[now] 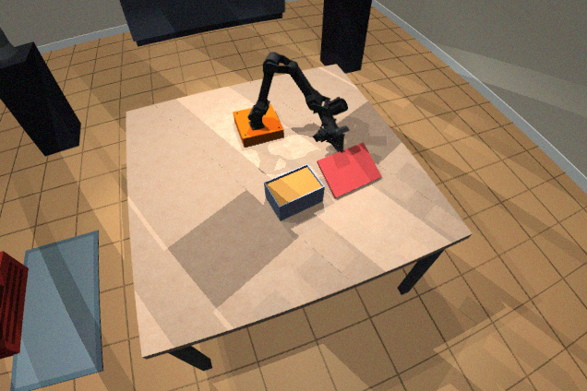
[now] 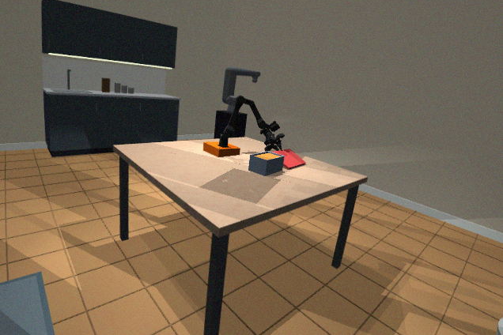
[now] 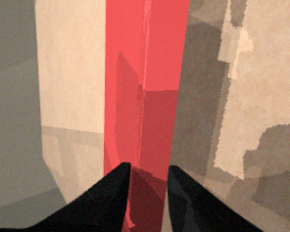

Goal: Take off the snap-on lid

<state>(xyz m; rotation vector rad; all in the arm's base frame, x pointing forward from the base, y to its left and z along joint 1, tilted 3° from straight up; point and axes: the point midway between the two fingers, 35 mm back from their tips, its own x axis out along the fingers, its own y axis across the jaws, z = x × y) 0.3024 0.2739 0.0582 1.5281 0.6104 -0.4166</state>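
The red lid lies 8 cm ahead of my gripper tip, 1 cm to the left of it and 3 cm below it. Round my gripper tip: blue-grey storage box: 10 cm ahead, 26 cm to the right, 3 cm below.
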